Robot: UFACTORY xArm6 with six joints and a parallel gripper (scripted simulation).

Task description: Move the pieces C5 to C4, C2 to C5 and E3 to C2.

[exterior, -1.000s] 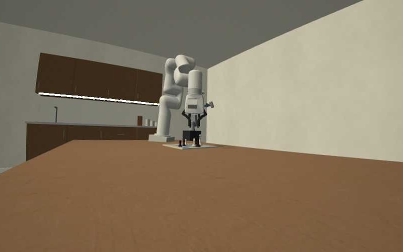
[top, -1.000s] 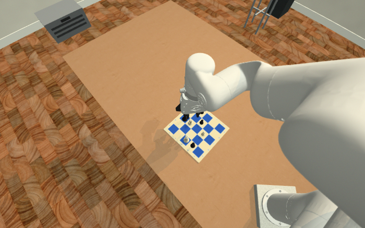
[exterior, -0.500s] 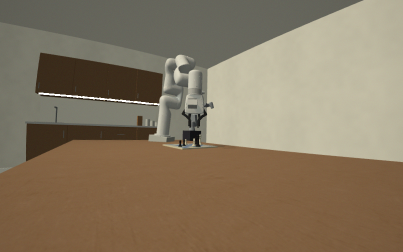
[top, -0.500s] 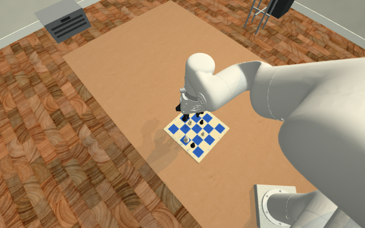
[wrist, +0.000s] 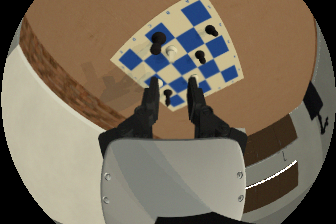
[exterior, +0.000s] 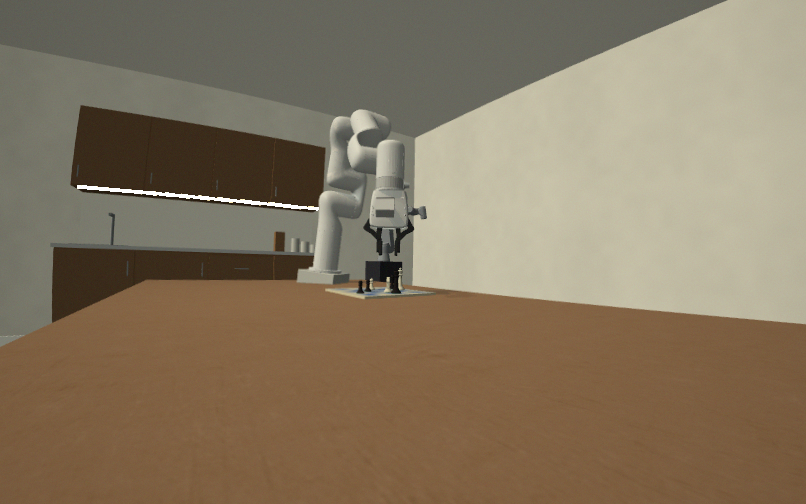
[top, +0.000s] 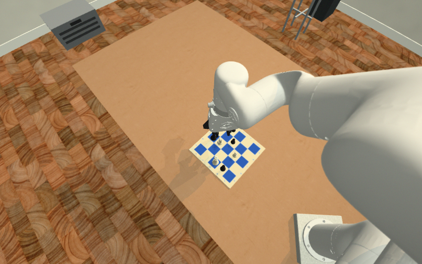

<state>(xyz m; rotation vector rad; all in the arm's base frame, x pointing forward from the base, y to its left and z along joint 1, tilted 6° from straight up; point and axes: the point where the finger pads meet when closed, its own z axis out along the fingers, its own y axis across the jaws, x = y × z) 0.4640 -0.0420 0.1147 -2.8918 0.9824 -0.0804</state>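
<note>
Now: the blue-and-cream chessboard 4 cm behind my hand and 12 cm below it. Also, from my hand: white pawn (8 cm behind, 10 cm below); white chess piece (4 cm behind, 7 cm to the left, 8 cm below); black pawn (8 cm behind, 7 cm to the left, 9 cm below).
</note>
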